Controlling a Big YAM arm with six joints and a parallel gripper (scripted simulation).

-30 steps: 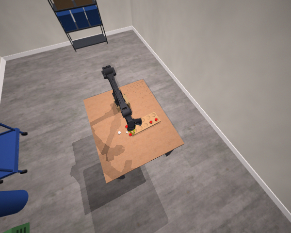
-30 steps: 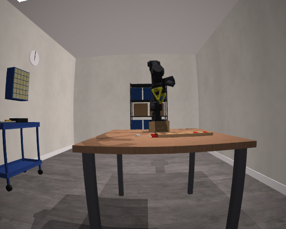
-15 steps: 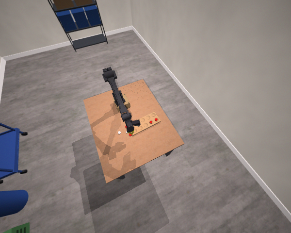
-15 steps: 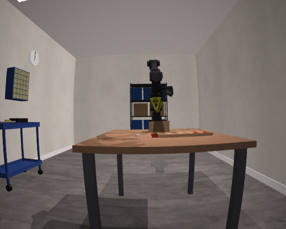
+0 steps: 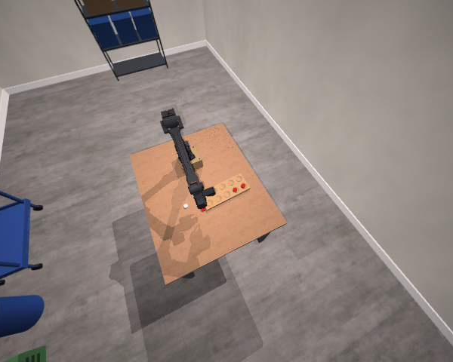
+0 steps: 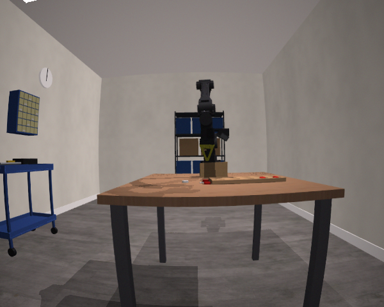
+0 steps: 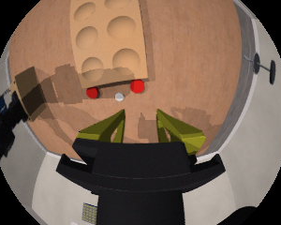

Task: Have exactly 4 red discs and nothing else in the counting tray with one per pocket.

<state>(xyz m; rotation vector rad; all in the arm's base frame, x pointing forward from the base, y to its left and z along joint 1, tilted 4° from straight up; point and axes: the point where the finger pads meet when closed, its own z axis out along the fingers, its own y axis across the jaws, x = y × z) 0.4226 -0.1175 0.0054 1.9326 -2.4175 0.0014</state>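
Right now my hand is 12 cm above the white piece, 5 cm past it and 2 cm to the left of it. Also, from my hand: white disc 11 cm below, 10 cm behind, 9 cm to the right; then wooden counting tray 22 cm to the left, 11 cm below, 3 cm behind.
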